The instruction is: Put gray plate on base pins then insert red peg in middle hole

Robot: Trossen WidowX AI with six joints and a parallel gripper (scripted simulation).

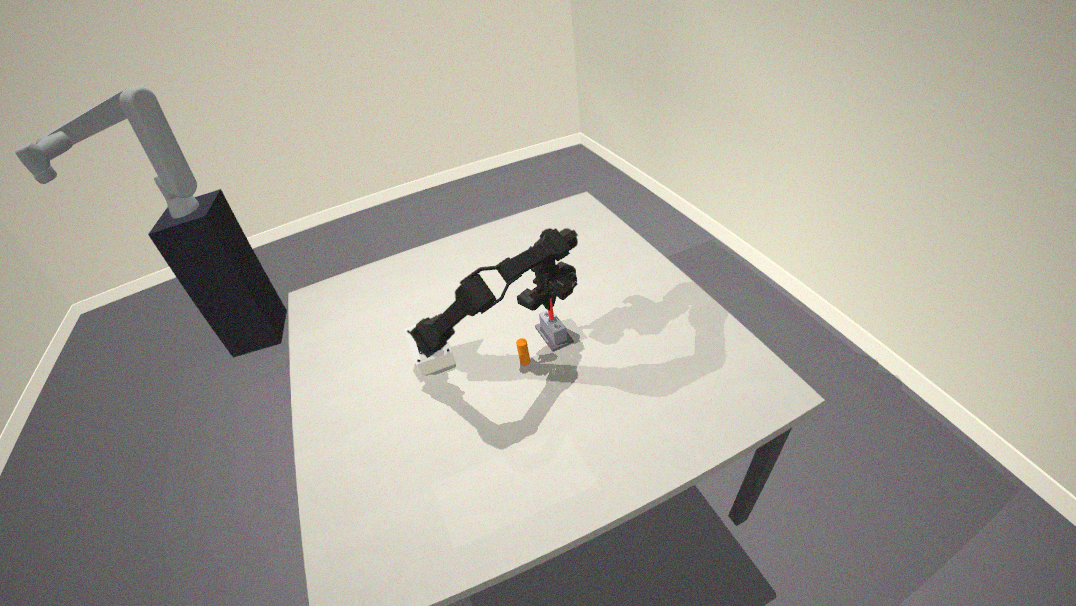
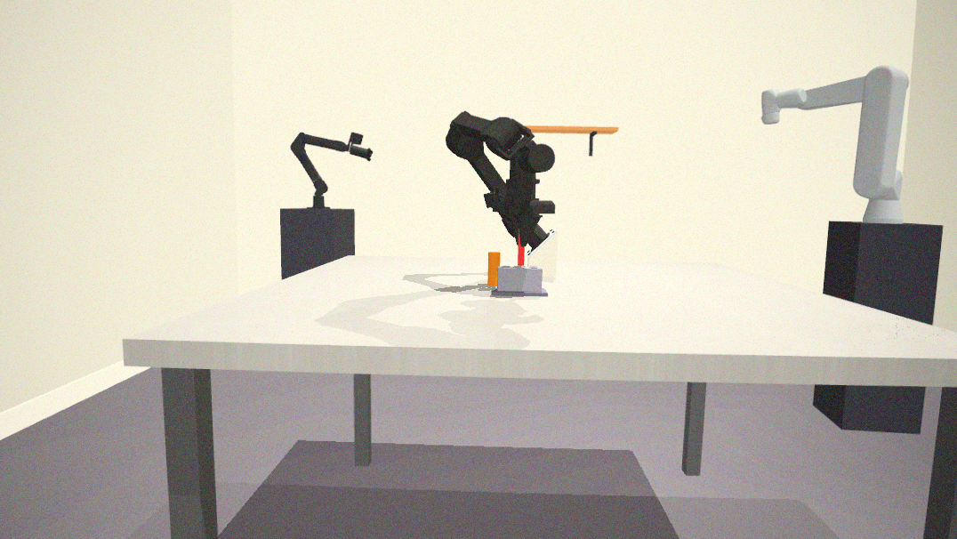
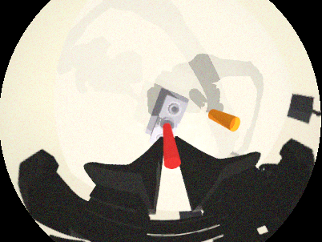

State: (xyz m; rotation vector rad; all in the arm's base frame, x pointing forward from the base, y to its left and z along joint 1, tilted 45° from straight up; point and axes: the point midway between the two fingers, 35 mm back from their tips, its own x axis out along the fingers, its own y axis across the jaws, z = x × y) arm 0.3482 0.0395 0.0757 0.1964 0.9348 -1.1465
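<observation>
My gripper tip is now 6 cm above the gray plate. The rest, counted from my gripper tip: base (10 cm below); red peg (right at my gripper tip); orange cylinder (11 cm behind, 7 cm to the right, 6 cm below).
</observation>
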